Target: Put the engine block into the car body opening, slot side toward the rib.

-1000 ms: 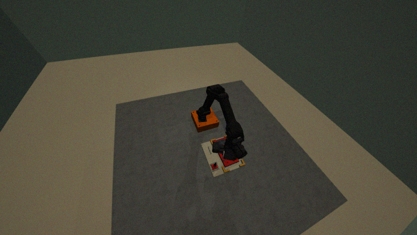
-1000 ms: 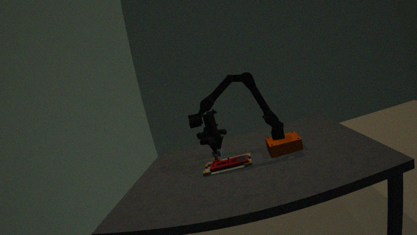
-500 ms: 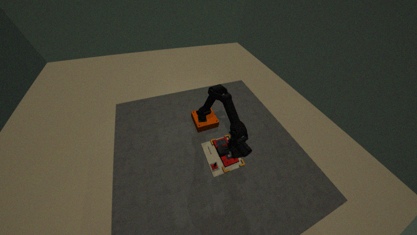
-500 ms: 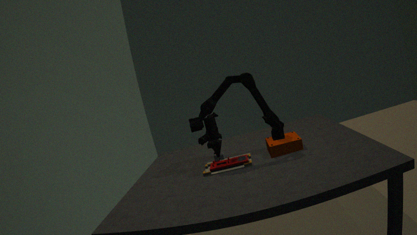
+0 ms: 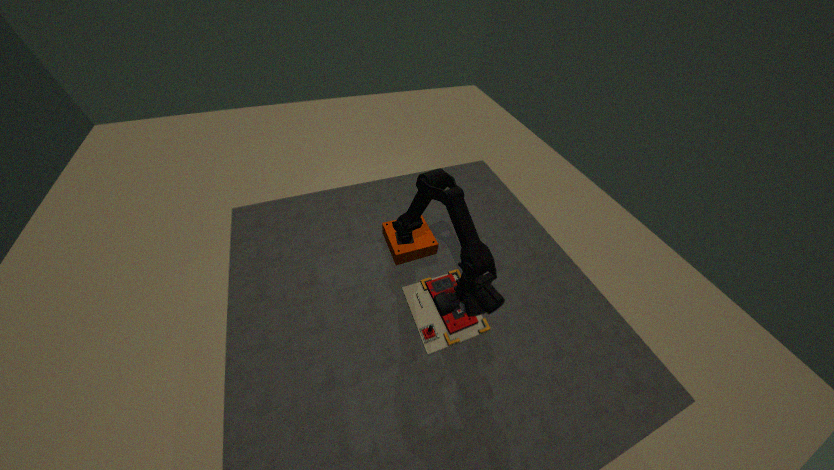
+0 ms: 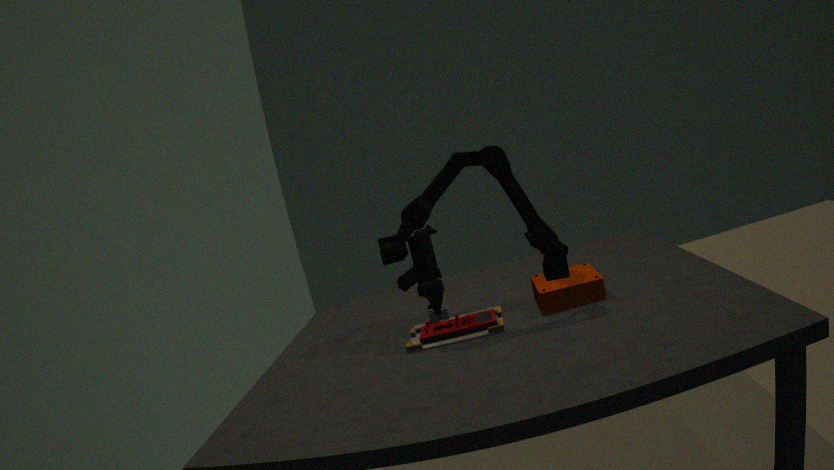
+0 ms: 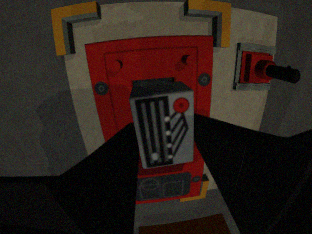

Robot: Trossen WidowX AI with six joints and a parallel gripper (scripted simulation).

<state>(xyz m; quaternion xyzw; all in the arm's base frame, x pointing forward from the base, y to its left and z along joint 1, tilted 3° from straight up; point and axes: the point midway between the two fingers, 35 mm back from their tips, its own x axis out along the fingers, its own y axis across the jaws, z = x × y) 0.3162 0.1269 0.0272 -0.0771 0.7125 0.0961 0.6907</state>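
The grey engine block is 1 cm below my gripper tip. Also, from my gripper tip: black post: 5 cm ahead, 11 cm to the right, 3 cm below.
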